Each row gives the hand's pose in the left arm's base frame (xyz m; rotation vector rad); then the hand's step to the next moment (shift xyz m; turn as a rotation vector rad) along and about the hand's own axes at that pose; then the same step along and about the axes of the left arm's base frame.
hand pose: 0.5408 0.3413 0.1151 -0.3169 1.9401 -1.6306
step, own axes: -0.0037 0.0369 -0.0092 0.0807 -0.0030 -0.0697
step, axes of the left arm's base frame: 0.0045 0.0178 -0.0335 -0.1049 0.0140 -0.0134
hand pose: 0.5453 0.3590 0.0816 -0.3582 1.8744 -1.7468
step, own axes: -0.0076 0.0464 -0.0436 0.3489 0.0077 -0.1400
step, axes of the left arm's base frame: -0.0101 0.0460 -0.0435 -0.3606 -0.0714 -0.0793
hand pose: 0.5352 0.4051 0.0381 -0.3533 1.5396 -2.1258
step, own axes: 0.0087 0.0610 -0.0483 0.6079 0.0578 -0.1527
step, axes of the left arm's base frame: -0.0161 0.0198 -0.0740 -0.5744 -0.2095 -0.1498
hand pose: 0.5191 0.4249 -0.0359 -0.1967 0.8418 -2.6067
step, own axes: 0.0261 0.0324 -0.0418 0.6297 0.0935 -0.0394
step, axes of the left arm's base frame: -0.0238 -0.0125 -0.0525 -0.5545 -0.3052 -0.0788
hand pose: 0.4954 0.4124 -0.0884 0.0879 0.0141 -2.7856
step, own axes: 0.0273 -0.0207 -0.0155 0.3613 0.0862 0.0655
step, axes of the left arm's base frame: -0.0318 0.0103 -0.0172 -0.3121 -0.2075 0.0428
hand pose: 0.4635 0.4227 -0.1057 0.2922 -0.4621 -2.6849
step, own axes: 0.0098 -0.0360 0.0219 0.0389 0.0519 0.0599
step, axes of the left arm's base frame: -0.0272 0.0331 0.0060 -0.0328 -0.0447 0.0687
